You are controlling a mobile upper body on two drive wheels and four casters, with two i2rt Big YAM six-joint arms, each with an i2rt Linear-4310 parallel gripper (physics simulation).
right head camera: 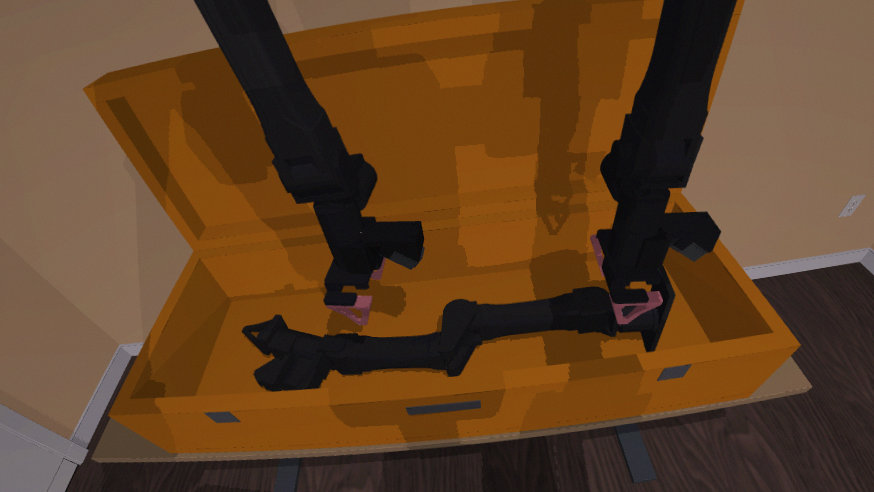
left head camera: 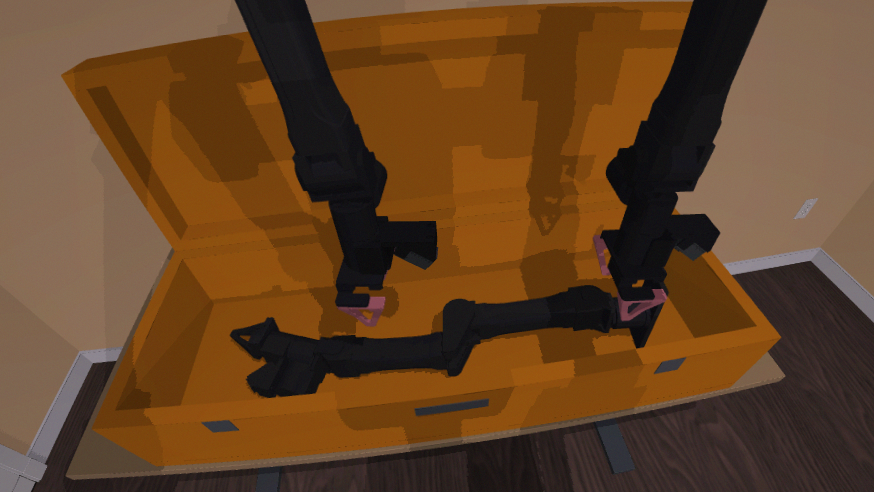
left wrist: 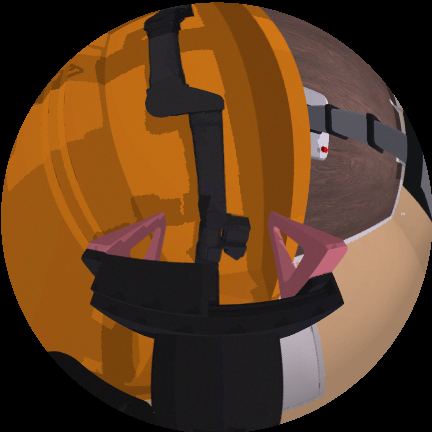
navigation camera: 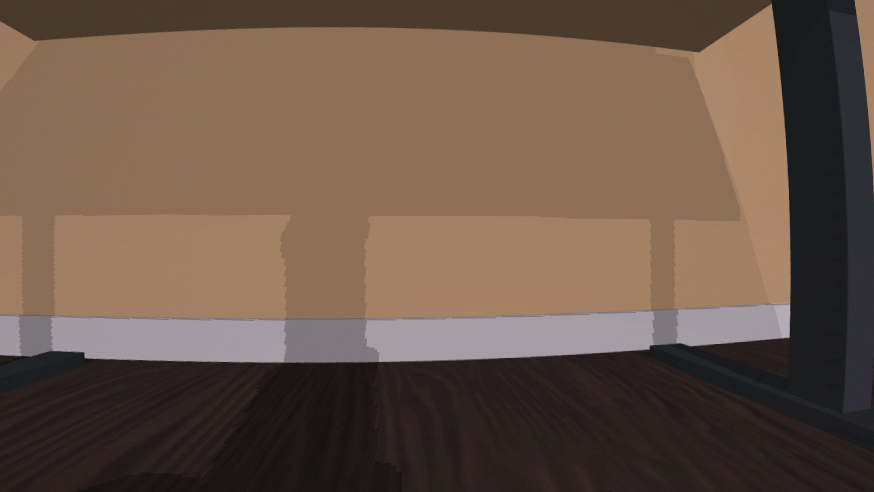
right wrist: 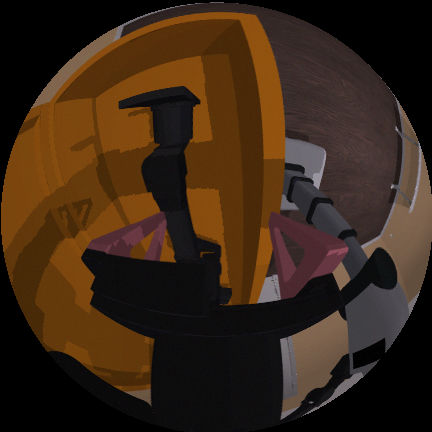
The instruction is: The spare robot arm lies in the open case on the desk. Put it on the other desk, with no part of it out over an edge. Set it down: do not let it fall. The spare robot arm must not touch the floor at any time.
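Frame: origin at the left arm's base, x ahead, y left, z up, level; centimetres.
Seen in the pictures: left gripper, between the fingertips: (right head camera: 370,300) (left head camera: 376,301) (left wrist: 216,217); right gripper, between the fingertips: (right head camera: 613,298) (left head camera: 615,296) (right wrist: 217,217).
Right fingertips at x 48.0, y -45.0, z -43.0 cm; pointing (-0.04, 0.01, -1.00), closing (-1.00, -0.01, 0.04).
A point is followed by its place in that frame.
The black spare robot arm (left head camera: 397,353) (right head camera: 397,353) (left wrist: 209,150) (right wrist: 172,125) {x 53.8, y -52.8, z -53.8 cm} lies lengthwise in the open orange case (left head camera: 342,440) {x 33.2, y 2.1, z -63.2 cm} (right head camera: 342,427) {x 33.4, y 0.5, z -59.3 cm} (left wrist: 300,175) {x 36.0, y -7.1, z -50.0 cm} (right wrist: 272,125) {x 41.3, y -53.1, z -50.0 cm}. Its gripper end is at the left in the head views, its flat base plate at the right. My left gripper (left head camera: 377,302) {x 48.4, y -6.0, z -42.5 cm} (right head camera: 371,299) {x 48.4, y -6.0, z -42.5 cm} (left wrist: 216,217) {x 48.4, y -6.0, z -42.5 cm} is open, over the case behind the spare arm's wrist part. My right gripper (left head camera: 615,296) {x 48.0, y -45.0, z -43.0 cm} (right head camera: 611,298) {x 48.0, y -45.0, z -43.0 cm} (right wrist: 217,217) {x 48.0, y -45.0, z -43.0 cm} is open, low over the base end, and hides part of it in the head views. Whether its fingers touch the spare arm cannot be told. The other desk does not show.
The case stands on a beige desk (left head camera: 758,375) {x 44.4, y -84.1, z -69.0 cm} (right head camera: 779,385) {x 44.4, y -83.6, z -69.0 cm} with its raised lid (left head camera: 415,134) {x 81.8, y -12.0, z -30.9 cm} (right head camera: 415,134) {x 81.8, y -11.8, z -30.7 cm} behind. A dark desk leg (navigation camera: 816,213) {x 79.5, y -69.5, z -113.7 cm} rises at the right of the navigation view. My grey body column (right wrist: 325,215) {x 4.8, y -26.3, z -68.6 cm} stands before the case. A wall is behind the desk.
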